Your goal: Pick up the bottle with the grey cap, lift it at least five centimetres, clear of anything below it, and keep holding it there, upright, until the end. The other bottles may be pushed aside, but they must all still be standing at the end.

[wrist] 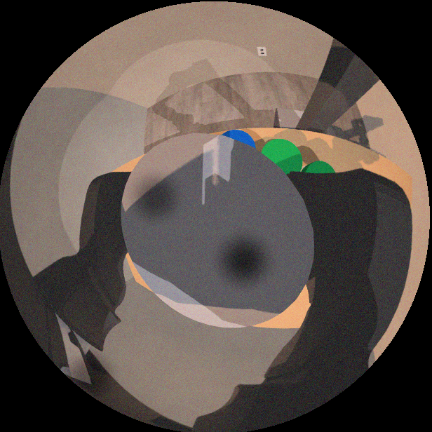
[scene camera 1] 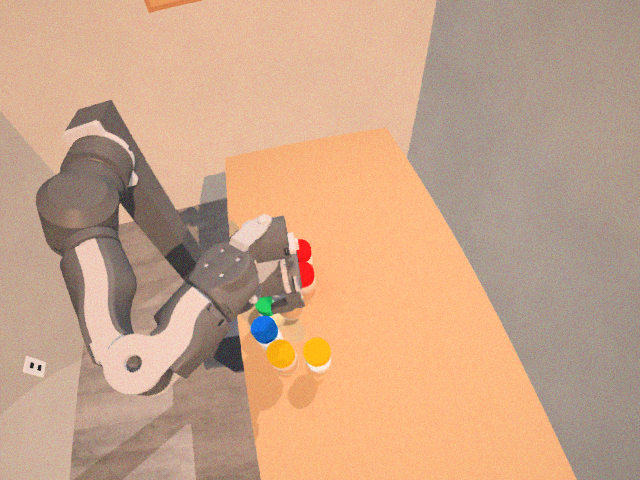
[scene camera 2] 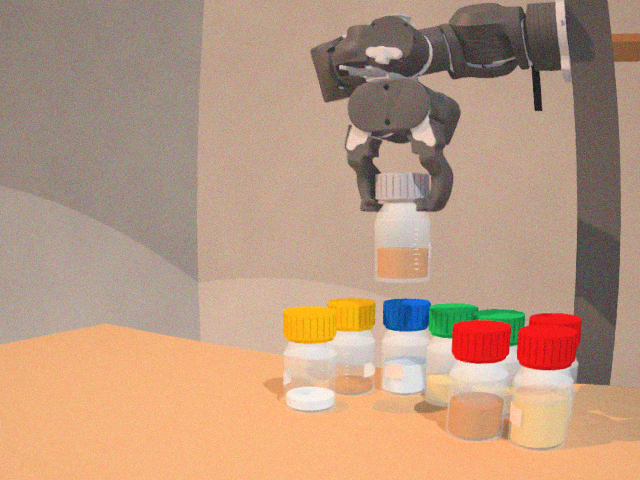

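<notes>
My gripper [scene camera 2: 400,206] [wrist: 226,227] is shut on the bottle with the grey cap. The fingers sit at its cap and neck, one on each side, in scene camera 2. The bottle [scene camera 2: 402,237] has a clear body with orange-brown contents, is upright, and hangs in the air with a visible gap above the bottle with the blue cap [scene camera 2: 406,314] [scene camera 1: 264,329] [wrist: 240,138], which stands behind it in that view. In the wrist view the round grey cap [wrist: 210,225] fills the space between the fingers. In scene camera 1 the gripper's own parts largely hide the held bottle.
Two bottles with yellow caps [scene camera 2: 309,324] [scene camera 1: 316,352], two with green caps [scene camera 2: 453,319] [wrist: 281,155] and several with red caps [scene camera 2: 481,341] [scene camera 1: 306,274] stand upright on the orange table [scene camera 1: 392,310] [scene camera 2: 155,413], below gripper height.
</notes>
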